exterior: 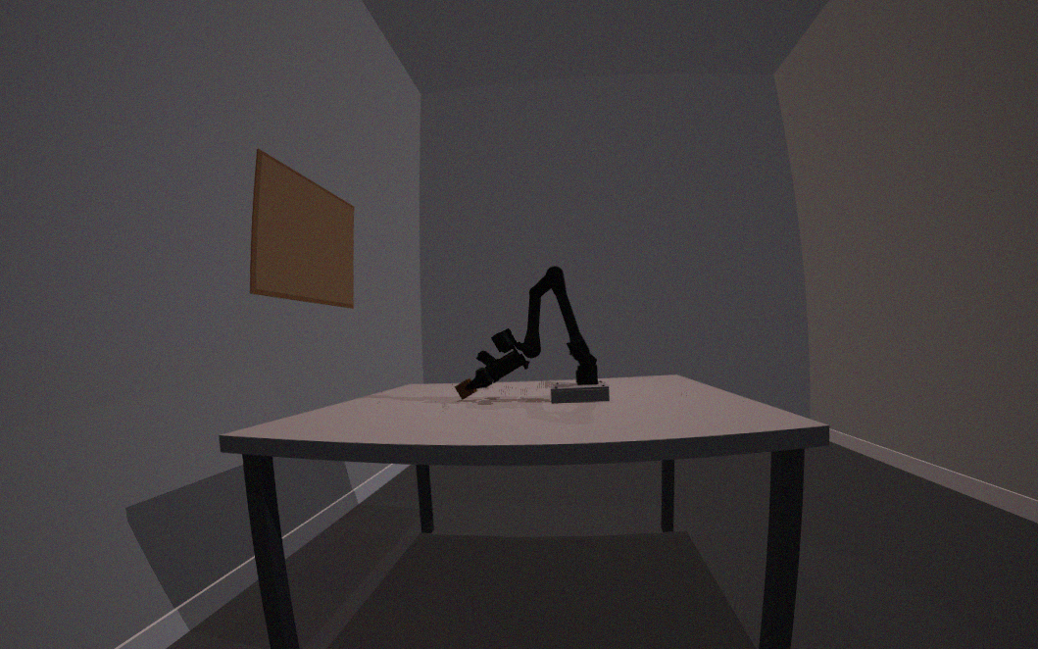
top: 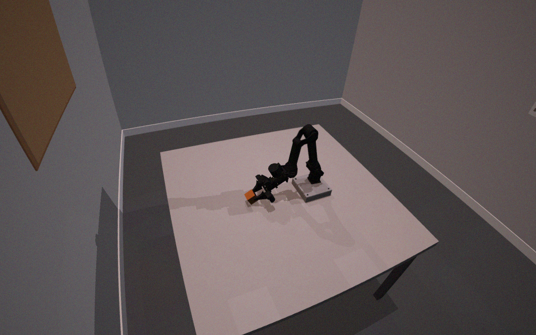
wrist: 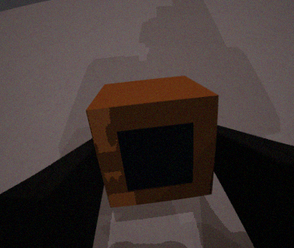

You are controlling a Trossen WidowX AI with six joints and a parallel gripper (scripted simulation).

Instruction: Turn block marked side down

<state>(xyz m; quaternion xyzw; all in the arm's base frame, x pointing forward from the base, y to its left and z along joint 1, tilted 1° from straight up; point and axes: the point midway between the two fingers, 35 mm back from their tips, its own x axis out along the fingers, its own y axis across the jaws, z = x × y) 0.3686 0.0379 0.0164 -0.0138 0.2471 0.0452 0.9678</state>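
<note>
Right now my gripper tip is 10 mm past the orange block.
</note>
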